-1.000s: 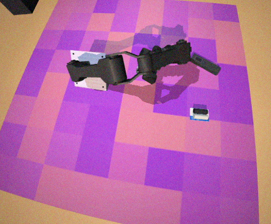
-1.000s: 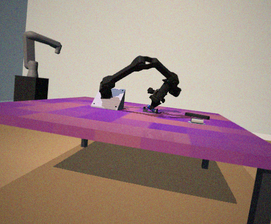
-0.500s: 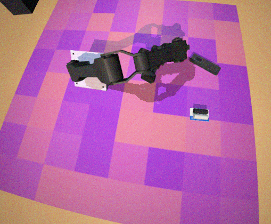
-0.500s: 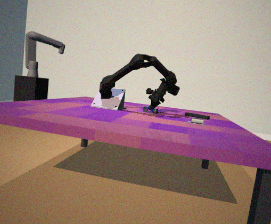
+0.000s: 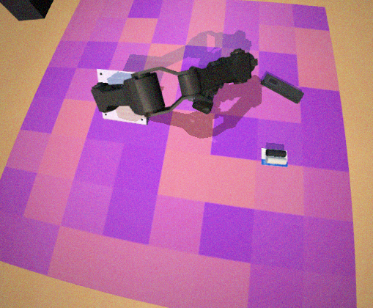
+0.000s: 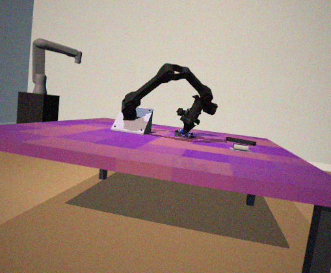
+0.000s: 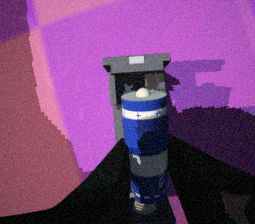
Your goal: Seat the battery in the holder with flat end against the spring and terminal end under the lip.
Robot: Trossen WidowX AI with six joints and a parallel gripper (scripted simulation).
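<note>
Now: gripper tip 10 mm below the battery. From my gripper tip the other things lie so: black bar (320 mm ahead, 60 mm to the left).
</note>
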